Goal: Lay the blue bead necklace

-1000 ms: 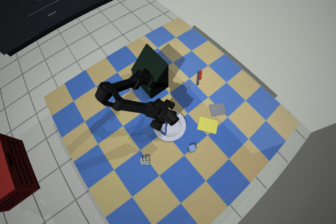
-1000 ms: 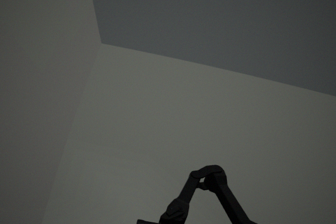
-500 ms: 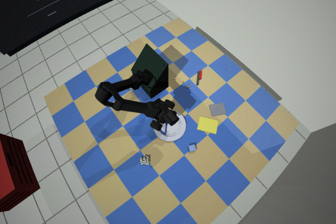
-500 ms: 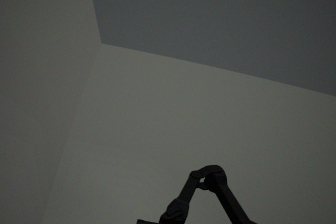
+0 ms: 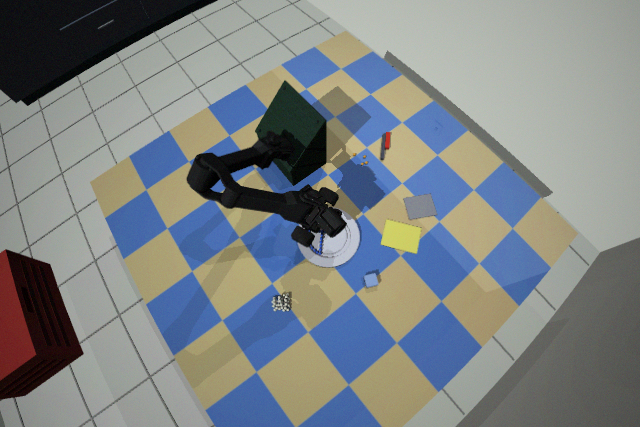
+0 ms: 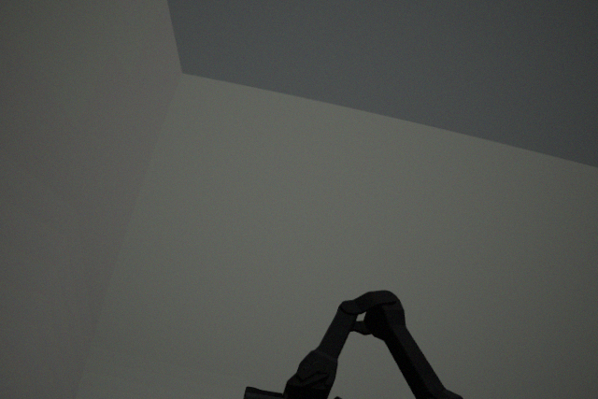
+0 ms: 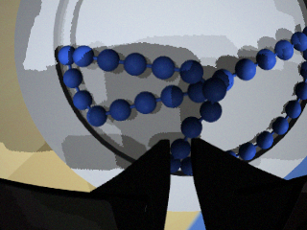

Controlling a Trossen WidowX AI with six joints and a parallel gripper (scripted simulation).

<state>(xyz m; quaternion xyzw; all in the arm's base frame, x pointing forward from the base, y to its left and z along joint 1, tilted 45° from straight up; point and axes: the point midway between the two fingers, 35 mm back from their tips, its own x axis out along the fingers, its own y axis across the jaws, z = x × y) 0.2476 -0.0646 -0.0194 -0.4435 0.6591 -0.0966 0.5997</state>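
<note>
Now: gripper tip 5 cm short of the round white bead board, 1 cm to the right of it and 1 cm above it. From my gripper tip the other things lie so: small blue cube (24 cm ahead, 5 cm to the left, 1 cm below); then grey square (34 cm to the left, 13 cm ahead, 1 cm below); then yellow pad (22 cm to the left, 18 cm ahead, 1 cm below).
</note>
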